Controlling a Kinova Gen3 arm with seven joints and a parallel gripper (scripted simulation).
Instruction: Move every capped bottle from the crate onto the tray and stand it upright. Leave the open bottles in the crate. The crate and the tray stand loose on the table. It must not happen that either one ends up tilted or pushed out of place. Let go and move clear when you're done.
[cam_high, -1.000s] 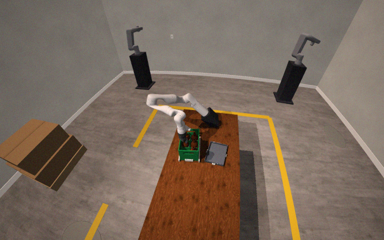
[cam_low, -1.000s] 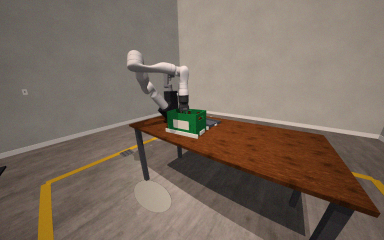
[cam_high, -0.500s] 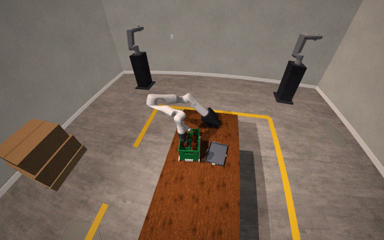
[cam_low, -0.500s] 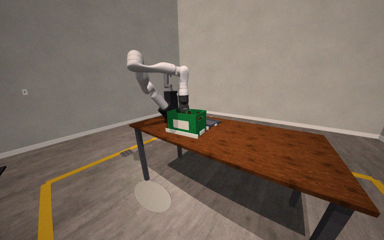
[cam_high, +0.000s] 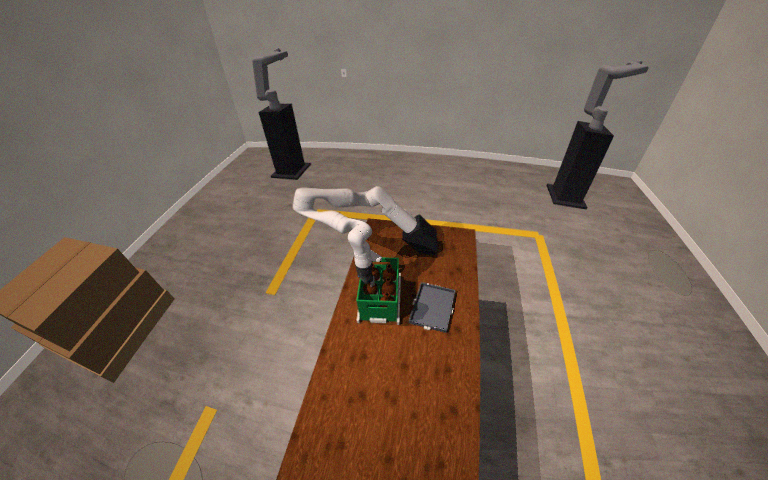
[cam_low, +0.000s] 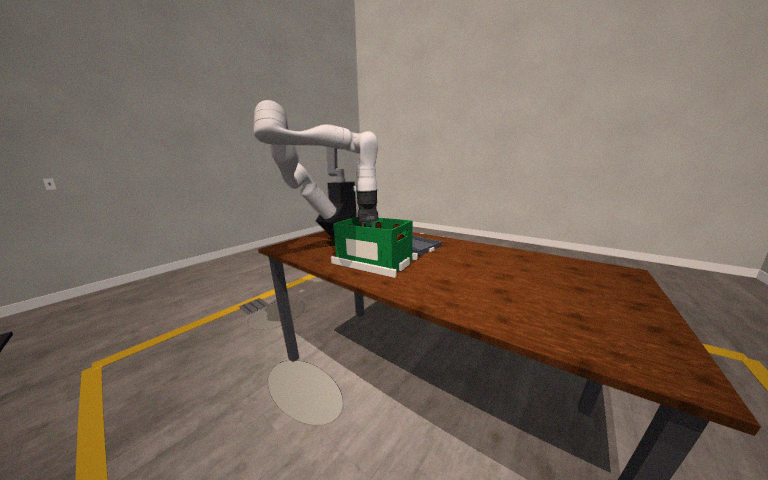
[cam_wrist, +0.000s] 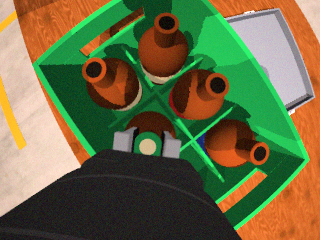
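My gripper is now 60 mm above the capped bottle. The rest, counted from my hand: green crate 60 mm below, 40 mm to the left, 10 mm behind; then grey tray 320 mm to the left, 140 mm below, 10 mm behind.
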